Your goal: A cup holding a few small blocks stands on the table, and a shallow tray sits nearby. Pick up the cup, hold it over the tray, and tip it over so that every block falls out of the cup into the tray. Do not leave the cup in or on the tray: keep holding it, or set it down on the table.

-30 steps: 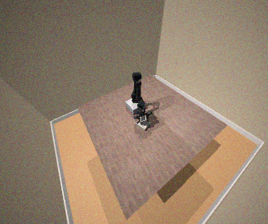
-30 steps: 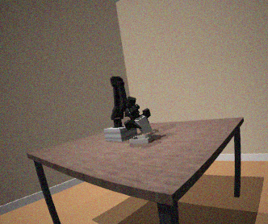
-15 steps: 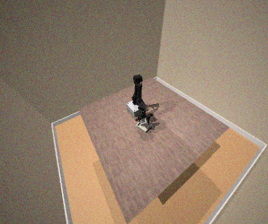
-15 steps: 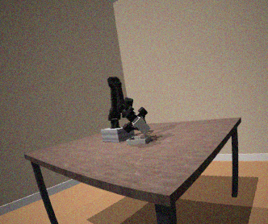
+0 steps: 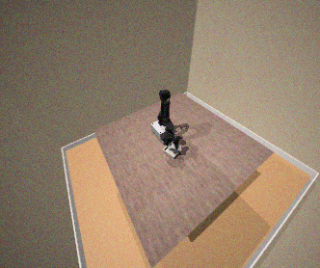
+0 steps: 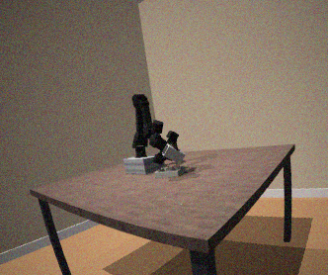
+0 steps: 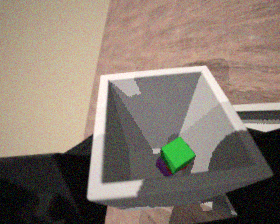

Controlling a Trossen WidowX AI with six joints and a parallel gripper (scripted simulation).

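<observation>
Now: gripper tip 3 cm past the green block, 1 cm to the right of it and 1 cm above it. Round my gripper tip: white square cup 2 cm behind, 3 cm to the left, 1 cm below; then purple block 1 cm behind, 4 cm to the left, 2 cm below; then red block 2 cm behind, 2 cm to the left, 2 cm below.
</observation>
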